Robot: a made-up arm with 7 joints.
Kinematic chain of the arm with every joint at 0, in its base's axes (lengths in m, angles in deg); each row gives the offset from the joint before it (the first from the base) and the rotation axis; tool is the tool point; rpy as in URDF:
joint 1: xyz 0 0 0.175 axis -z
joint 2: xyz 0 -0.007 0.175 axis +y
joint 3: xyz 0 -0.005 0.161 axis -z
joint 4: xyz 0 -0.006 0.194 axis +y
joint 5: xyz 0 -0.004 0.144 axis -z
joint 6: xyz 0 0 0.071 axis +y
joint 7: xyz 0 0 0.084 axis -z
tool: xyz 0 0 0 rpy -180 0 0
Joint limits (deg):
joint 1: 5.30..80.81
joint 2: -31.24..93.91
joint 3: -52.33..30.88
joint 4: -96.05..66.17
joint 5: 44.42..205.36
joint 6: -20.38..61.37
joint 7: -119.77..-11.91
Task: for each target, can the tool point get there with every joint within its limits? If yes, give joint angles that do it. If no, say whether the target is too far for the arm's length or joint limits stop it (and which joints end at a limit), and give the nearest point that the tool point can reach.
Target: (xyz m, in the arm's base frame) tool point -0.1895 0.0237 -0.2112
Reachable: no: joint limits stop it (at a limit: joint 1, joint 2, joint 4, joint 5, joint 6) | nearest point -0.0245 -0.4010 0.0718 | short by 0.536 m
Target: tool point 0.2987 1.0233 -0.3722
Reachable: no: too far | nearest point 0.4515 0.1657 0.1443 | short by 1.013 m
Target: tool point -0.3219 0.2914 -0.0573
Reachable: no: joint limits stop it (at a limit: joint 2, joint 4) | nearest point -0.2720 0.2462 0.4399 | short by 0.502 m
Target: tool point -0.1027 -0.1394 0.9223
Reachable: yes | joints 44.16 15.03 -34.59 -46.49 74.17 38.13 -107.97
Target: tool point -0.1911 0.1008 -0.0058
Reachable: no: joint limits stop it (at a limit: joint 2, joint 4, joint 6) | nearest point -0.3032 0.1599 0.4401 | short by 0.464 m
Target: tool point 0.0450 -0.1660 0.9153
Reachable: yes | joints 26.33 -3.60 23.43 53.53 144.71 51.23 -64.78
